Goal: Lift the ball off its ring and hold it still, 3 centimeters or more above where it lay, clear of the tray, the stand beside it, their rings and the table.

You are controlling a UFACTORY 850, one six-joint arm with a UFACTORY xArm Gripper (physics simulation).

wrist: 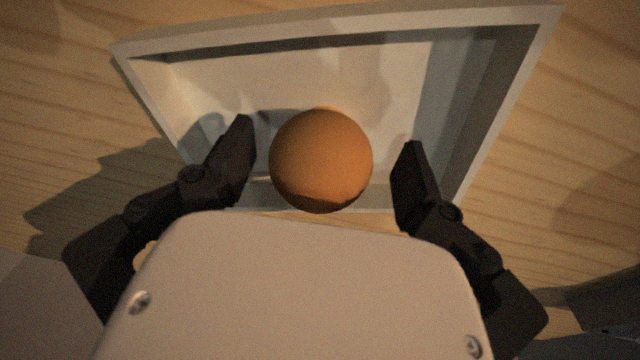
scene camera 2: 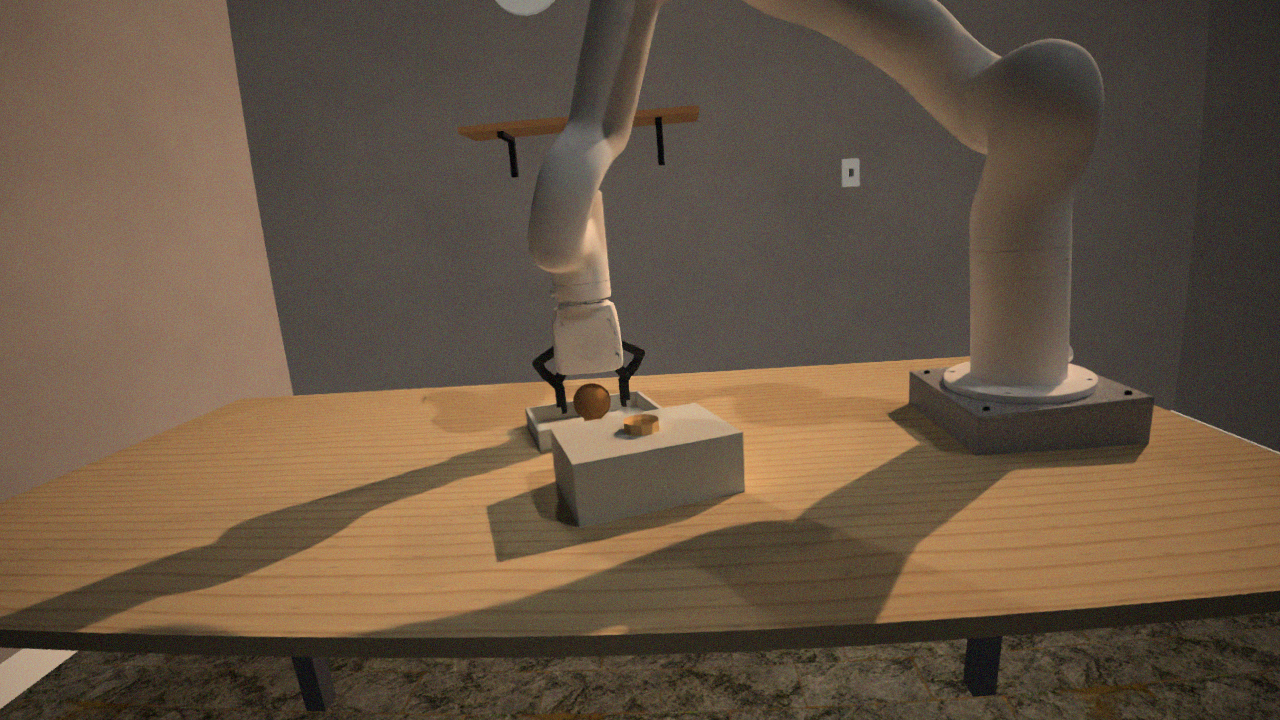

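The orange ball (scene camera 2: pixel 591 402) (wrist: pixel 320 160) rests in the white tray (scene camera 2: pixel 539 430) (wrist: pixel 505 107); the ring under it is hidden. My gripper (scene camera 2: pixel 594 408) (wrist: pixel 326 147) is open, with one finger on each side of the ball and a gap to the ball on both sides in the wrist view. Its fingertips reach down to about the ball's height in the scene view. The pale block-shaped stand (scene camera 2: pixel 657 474) is in front of the tray in the scene view and hides part of it. An empty orange ring (scene camera 2: pixel 641 425) lies on top of the stand.
The wooden table (scene camera 2: pixel 402 573) (wrist: pixel 560 150) carries the tray, the stand and the arm's grey base block (scene camera 2: pixel 1056 428) at the right. A wooden shelf (scene camera 2: pixel 528 128) is on the wall behind the arm.
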